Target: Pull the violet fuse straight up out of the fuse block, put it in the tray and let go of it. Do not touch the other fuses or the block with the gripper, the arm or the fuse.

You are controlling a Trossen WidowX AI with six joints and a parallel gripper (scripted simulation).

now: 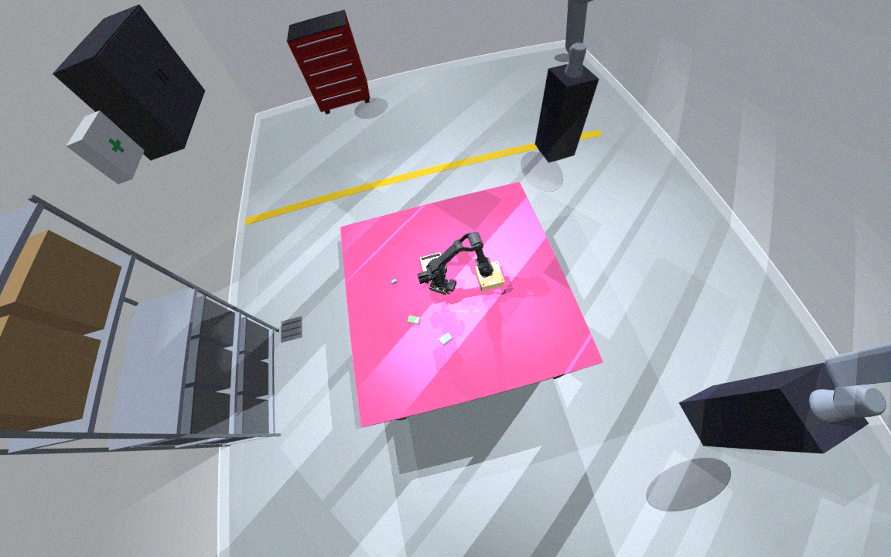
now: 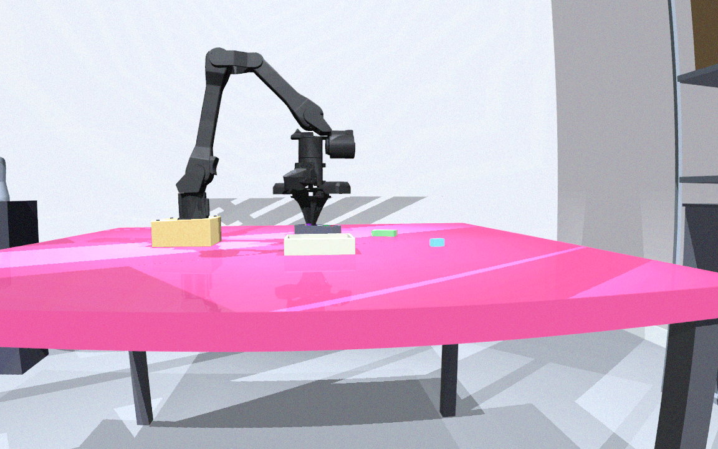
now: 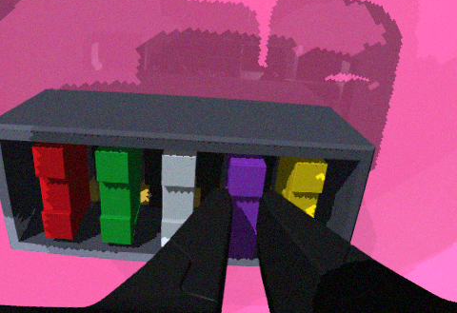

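My gripper tip is now 19 cm to the left of the tray and 4 cm above it.
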